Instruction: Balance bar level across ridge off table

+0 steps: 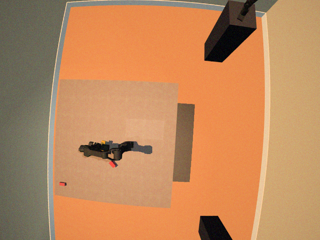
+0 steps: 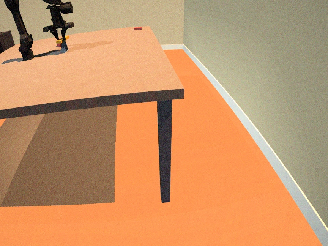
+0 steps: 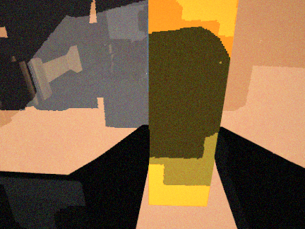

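Now: the yellow-orange bar 3 cm to the left of my gripper tip.
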